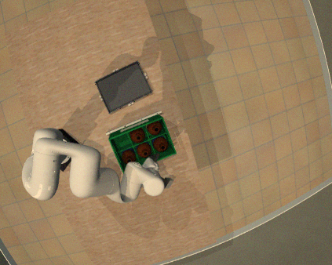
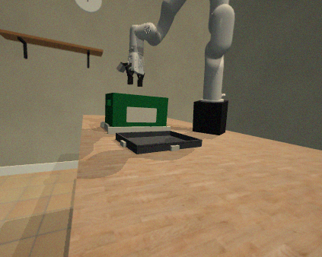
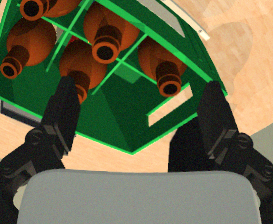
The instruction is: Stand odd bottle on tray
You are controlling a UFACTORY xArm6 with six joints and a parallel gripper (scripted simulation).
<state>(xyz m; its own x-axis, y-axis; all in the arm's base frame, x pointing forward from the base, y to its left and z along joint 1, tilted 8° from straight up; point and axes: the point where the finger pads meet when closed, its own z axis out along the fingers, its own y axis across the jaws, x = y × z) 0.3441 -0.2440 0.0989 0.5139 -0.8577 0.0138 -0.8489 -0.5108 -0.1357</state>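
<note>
My gripper is now 2 cm short of the green crate, 7 cm to the right of it and 16 cm above it. Also, from my hand: brown bottle: 3 cm ahead, 11 cm to the left, 16 cm below; tray: 7 cm ahead, 36 cm to the left, 23 cm below.
</note>
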